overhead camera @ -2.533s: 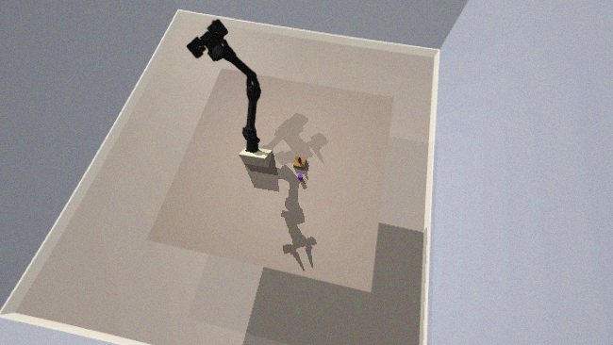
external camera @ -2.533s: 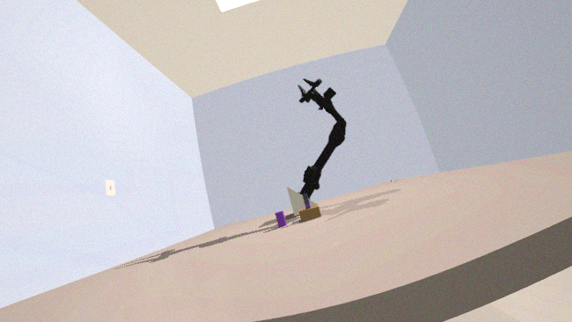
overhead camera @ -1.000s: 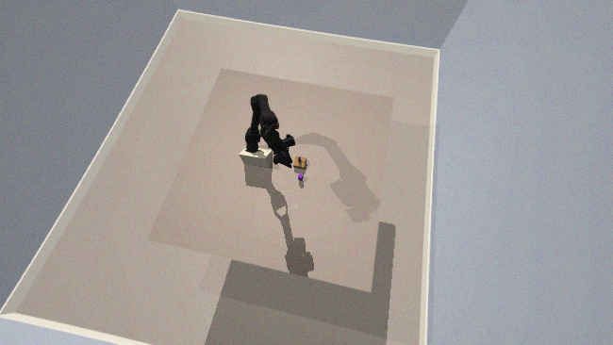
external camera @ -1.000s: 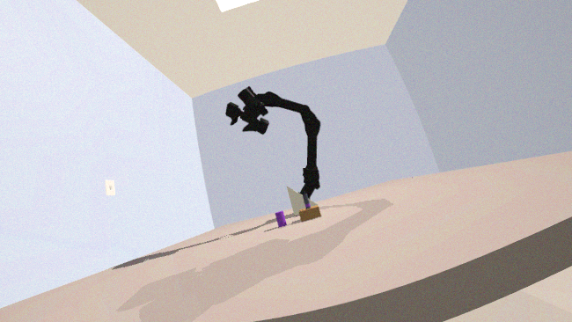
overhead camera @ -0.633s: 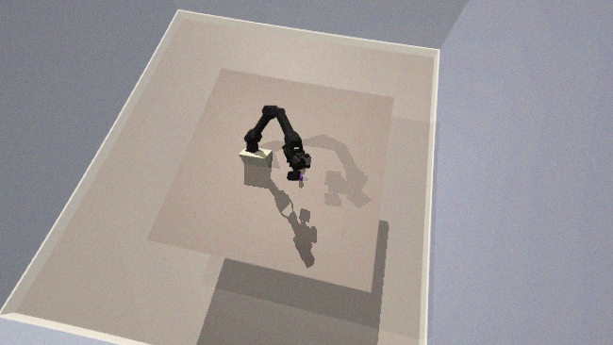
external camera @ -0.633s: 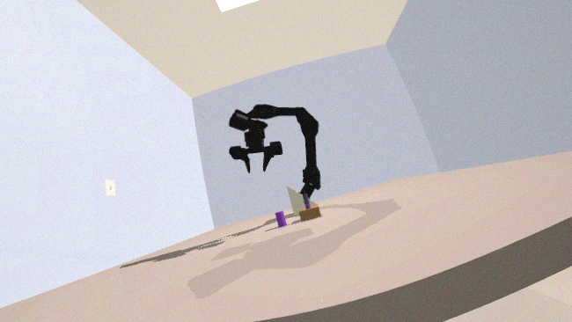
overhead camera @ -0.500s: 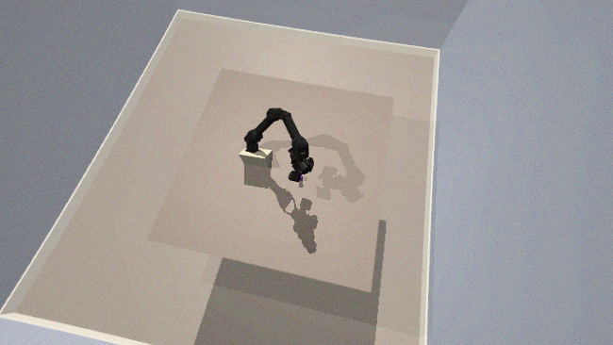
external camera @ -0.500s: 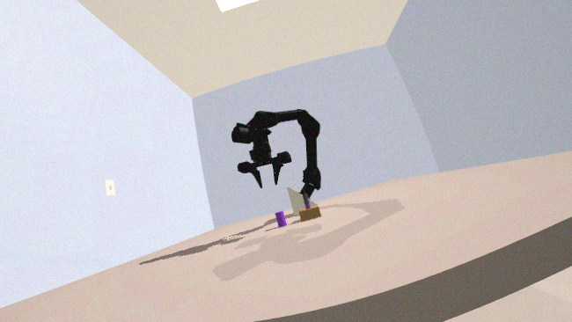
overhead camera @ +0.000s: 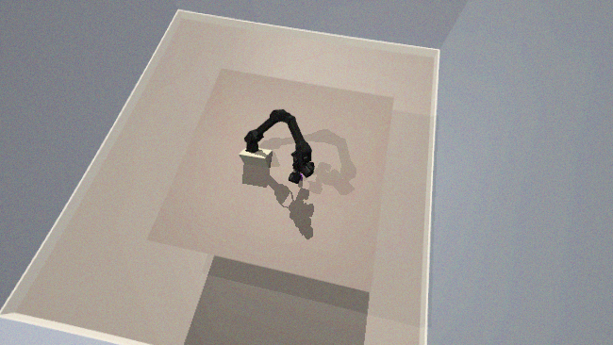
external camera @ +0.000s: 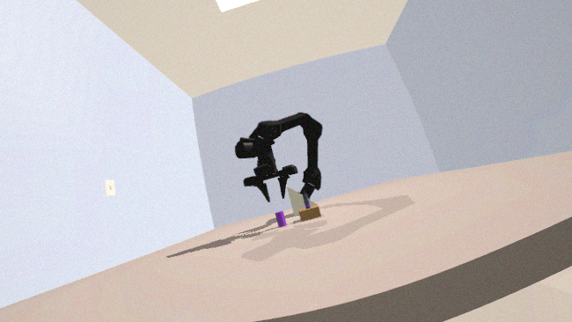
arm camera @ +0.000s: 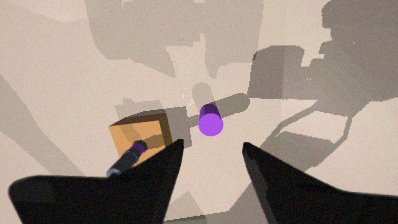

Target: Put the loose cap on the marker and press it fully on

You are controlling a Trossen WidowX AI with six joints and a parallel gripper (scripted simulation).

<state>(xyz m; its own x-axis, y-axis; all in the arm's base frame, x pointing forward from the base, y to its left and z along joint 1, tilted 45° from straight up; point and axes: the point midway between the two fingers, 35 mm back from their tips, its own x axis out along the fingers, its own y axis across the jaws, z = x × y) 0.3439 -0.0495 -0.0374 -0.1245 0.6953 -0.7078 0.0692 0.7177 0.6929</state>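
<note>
Now: the purple cap 60 mm below my gripper tip. From my gripper tip the other things lie so: holder block: 100 mm to the left, 70 mm below, 30 mm behind.
</note>
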